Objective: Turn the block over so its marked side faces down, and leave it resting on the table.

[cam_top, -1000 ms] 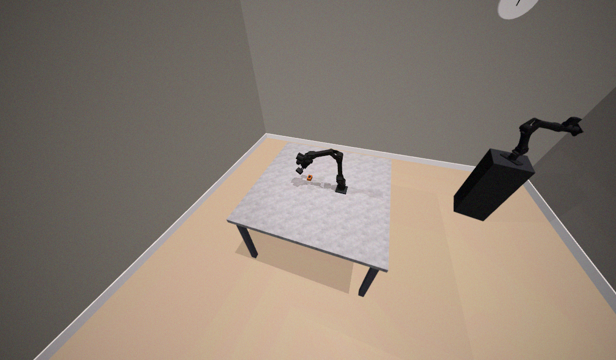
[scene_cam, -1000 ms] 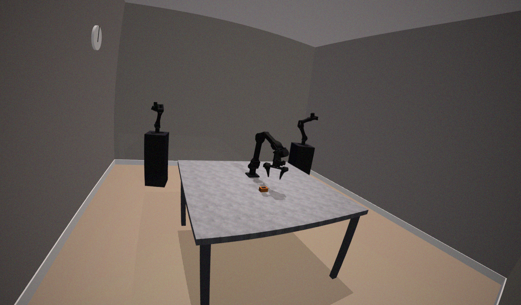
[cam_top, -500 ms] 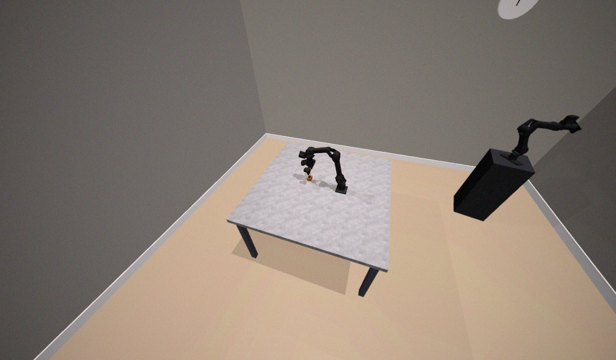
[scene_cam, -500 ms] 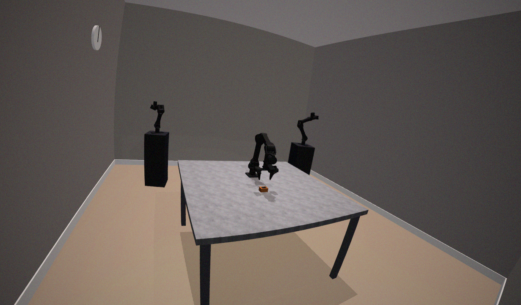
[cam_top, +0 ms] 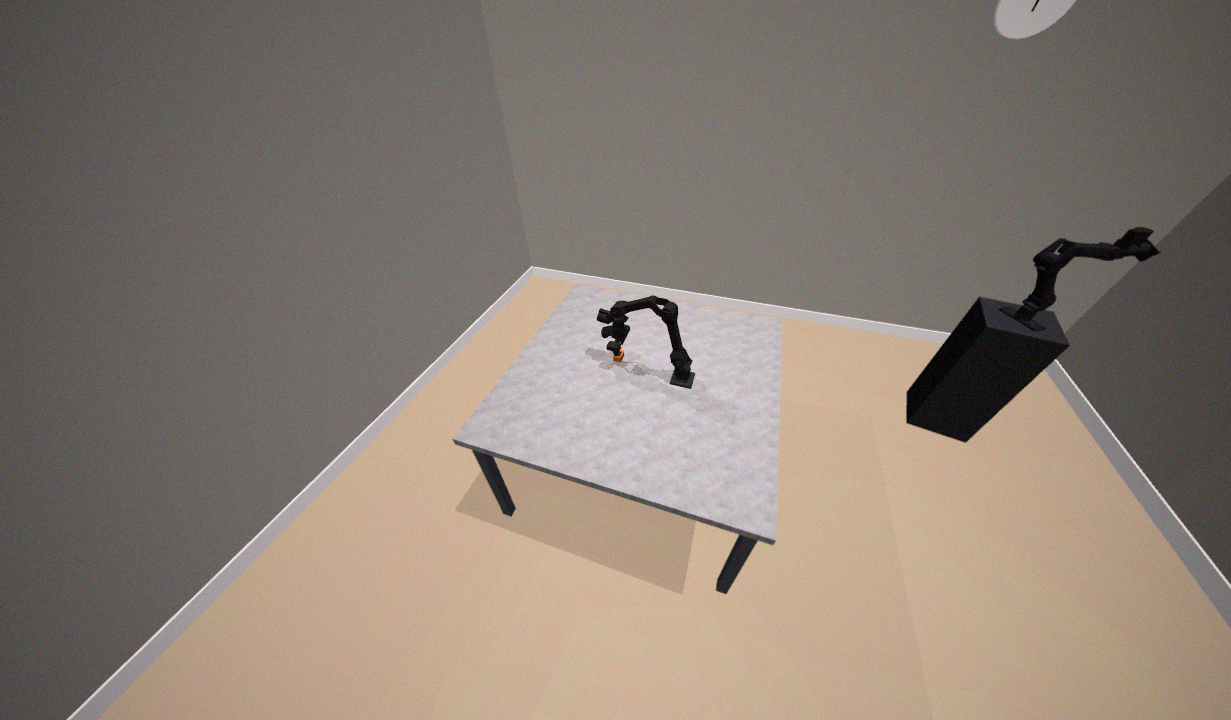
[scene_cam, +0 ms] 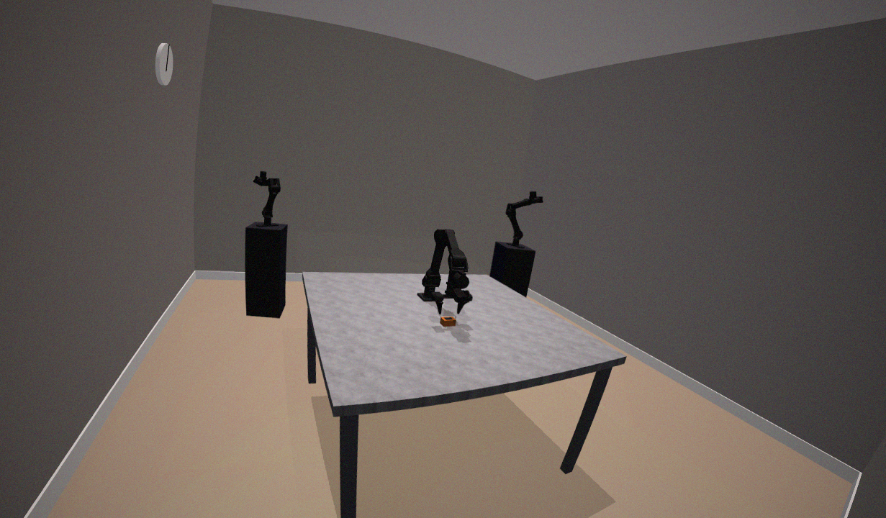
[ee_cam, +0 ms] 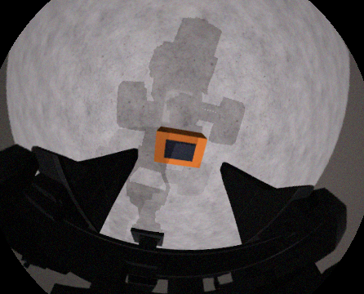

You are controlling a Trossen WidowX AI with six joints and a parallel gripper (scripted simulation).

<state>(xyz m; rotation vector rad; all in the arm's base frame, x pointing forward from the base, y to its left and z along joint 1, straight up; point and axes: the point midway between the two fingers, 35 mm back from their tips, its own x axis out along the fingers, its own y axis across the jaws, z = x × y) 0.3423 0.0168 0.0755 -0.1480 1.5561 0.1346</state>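
Now: gripper tip 30 mm above the orange block.
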